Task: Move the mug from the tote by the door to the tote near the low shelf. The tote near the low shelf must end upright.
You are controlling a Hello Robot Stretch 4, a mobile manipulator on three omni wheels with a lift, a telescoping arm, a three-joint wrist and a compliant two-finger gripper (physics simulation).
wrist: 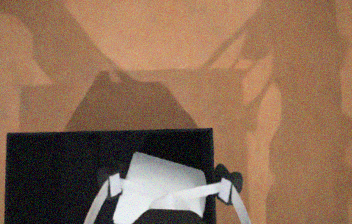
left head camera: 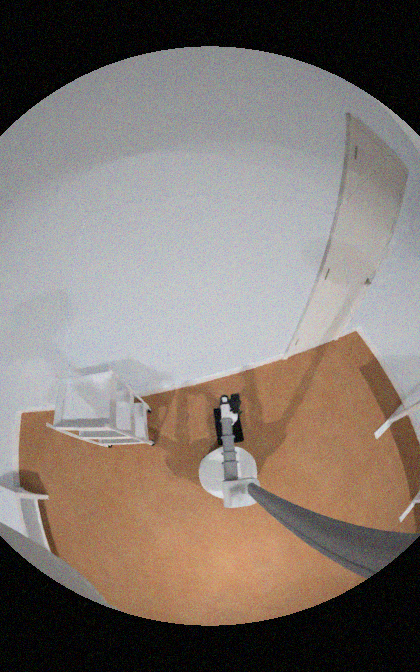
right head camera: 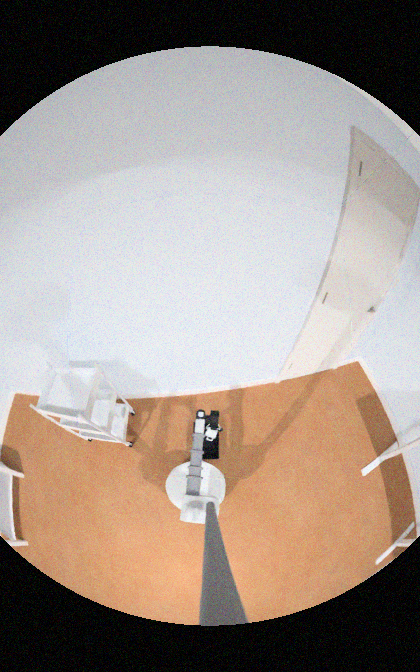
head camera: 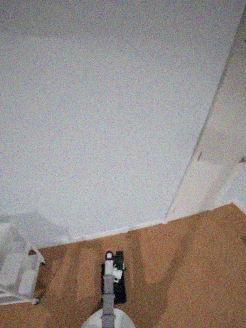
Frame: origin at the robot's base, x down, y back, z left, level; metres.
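Where they show: gripper, fingertip midpoint: [wrist: 171,175] [head camera: 118,270].
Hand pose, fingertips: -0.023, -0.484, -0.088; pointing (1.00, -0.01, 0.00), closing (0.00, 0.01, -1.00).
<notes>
Each offset is from my fingertips to the top centre of the thing, as dx, dy, dz. "spot": to the spot under its first point.
The white mug {spot: -0.027, -0.005, +0.010} [wrist: 162,175] lies tilted in the black tote {-0.049, +0.100, +0.052} [wrist: 50,175] [right head camera: 212,452] [head camera: 120,296], near its right end in the wrist view. My gripper [wrist: 171,175] [right head camera: 212,430] is partly closed, with the mug between its fingers. The left fingertip is close against the mug's left side. A gap shows between the mug and the right fingertip, which overlaps the tote's right edge, seemingly outside it. The front of the mug is hidden by the gripper body. A second tote does not show in these views.
A white wheeled cart [left head camera: 110,427] [right head camera: 82,417] stands left of the arm near the wall. A tall pale door [left head camera: 360,215] [right head camera: 367,240] is at the right. White furniture legs [right head camera: 380,457] show at the right edge, and a low white piece [right head camera: 6,505] at the left edge.
</notes>
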